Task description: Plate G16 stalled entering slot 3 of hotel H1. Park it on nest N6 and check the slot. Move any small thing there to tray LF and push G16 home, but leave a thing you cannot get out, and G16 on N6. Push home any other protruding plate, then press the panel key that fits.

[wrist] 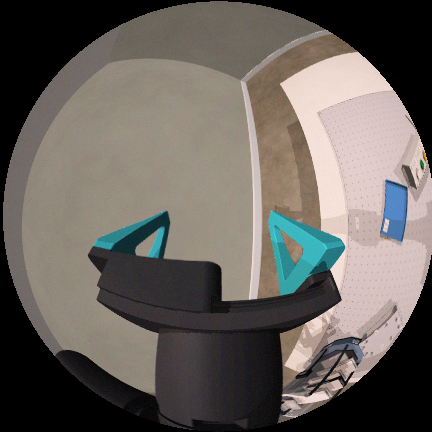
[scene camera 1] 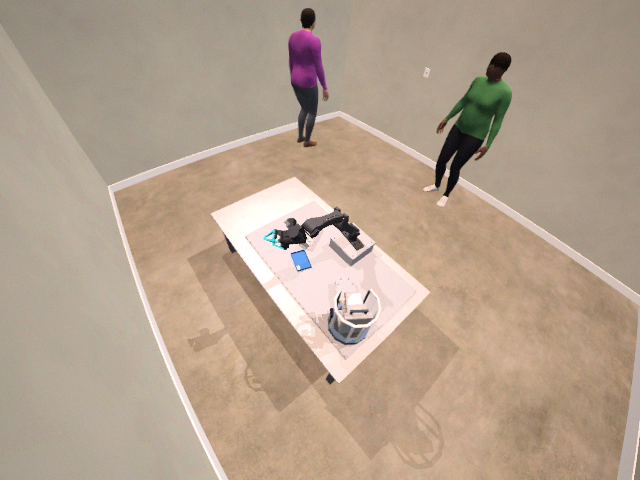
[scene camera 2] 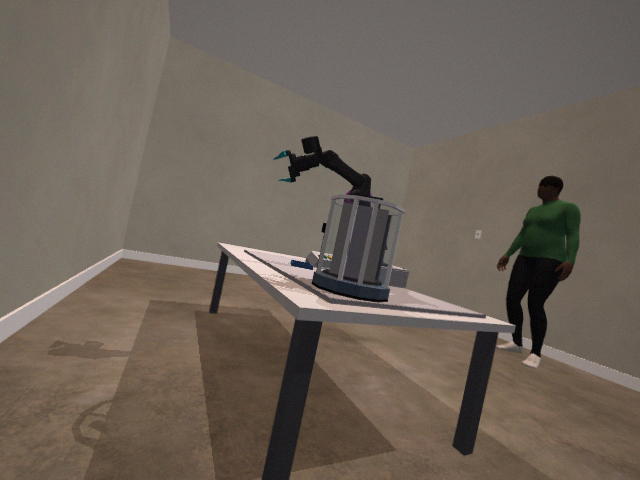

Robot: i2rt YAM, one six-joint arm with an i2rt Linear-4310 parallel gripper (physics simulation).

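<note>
My gripper (scene camera 1: 272, 241) (scene camera 2: 276, 169) (wrist: 218, 216) is open, with nothing between its teal fingers, raised high over the far left part of the table. A round caged stand with a blue base (scene camera 1: 347, 335) (scene camera 2: 351, 287) holds upright grey blocks near the other end, far from the gripper; slots, plates and labels cannot be made out. A shallow blue tray (scene camera 1: 300, 259) (scene camera 2: 301, 264) (wrist: 395, 210) lies on the mat below, its small label unreadable. A key panel (scene camera 2: 326, 256) (wrist: 414, 167) with green and yellow keys shows partly at the wrist view's right edge. Nest N6 cannot be identified.
A grey box (scene camera 1: 351, 253) (scene camera 2: 398, 276) stands by the arm's base. A pale dotted piece (wrist: 382, 330) lies beside the caged stand. The white table (scene camera 1: 268, 193) (scene camera 2: 403, 320) carries a dotted mat. A person in green (scene camera 1: 483, 105) (scene camera 2: 550, 227) and one in purple (scene camera 1: 306, 62) stand beyond it.
</note>
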